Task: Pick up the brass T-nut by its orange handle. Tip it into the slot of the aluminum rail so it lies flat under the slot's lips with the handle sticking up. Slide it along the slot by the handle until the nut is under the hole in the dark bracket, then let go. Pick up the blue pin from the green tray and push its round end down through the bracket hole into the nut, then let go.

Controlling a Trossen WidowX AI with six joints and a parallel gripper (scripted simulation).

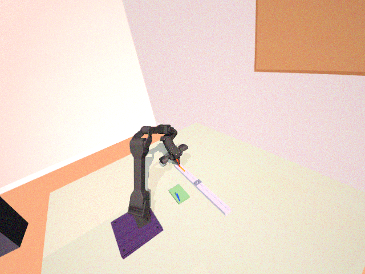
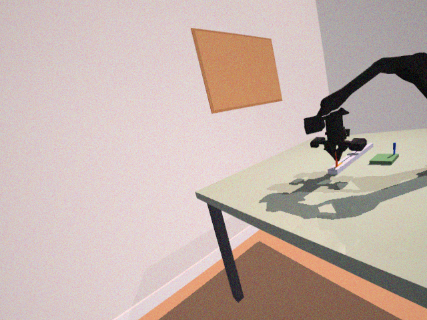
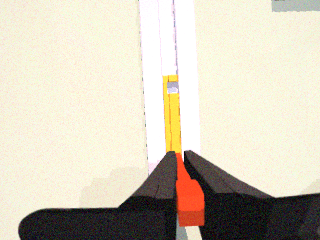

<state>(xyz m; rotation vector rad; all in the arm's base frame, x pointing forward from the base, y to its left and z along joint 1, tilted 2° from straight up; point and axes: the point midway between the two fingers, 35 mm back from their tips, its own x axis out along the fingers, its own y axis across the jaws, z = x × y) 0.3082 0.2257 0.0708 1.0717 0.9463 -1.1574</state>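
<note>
Right now the brass T-nut is 20 mm to the right of my gripper tip. Also, from my gripper tip: aluminum rail: 180 mm to the right, 30 mm below, 20 mm ahead; then green tray: 200 mm to the right, 110 mm behind, 40 mm below; then blue pin: 220 mm to the right, 120 mm behind, 20 mm below.
</note>
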